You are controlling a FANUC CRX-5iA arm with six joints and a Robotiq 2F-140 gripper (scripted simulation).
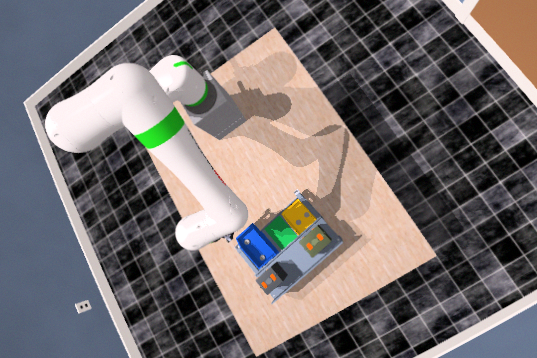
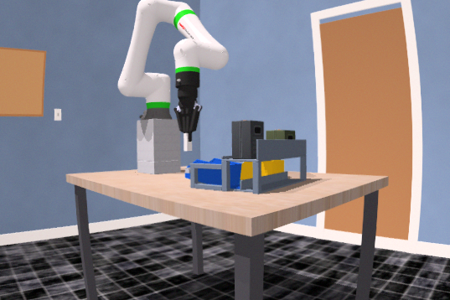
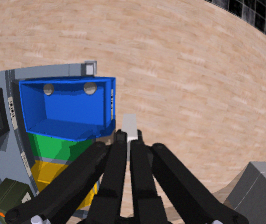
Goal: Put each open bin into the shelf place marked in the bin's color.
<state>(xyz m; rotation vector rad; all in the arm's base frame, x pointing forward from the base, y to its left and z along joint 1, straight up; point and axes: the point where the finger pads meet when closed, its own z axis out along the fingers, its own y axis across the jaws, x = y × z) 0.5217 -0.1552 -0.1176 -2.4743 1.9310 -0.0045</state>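
Now: the blue bin 110 mm ahead of my hand, 30 mm to the left of it and 100 mm below it. Also, from my hand: yellow bin (110 mm ahead, 260 mm to the left, 110 mm below); then dark box (260 mm ahead, 60 mm to the left).
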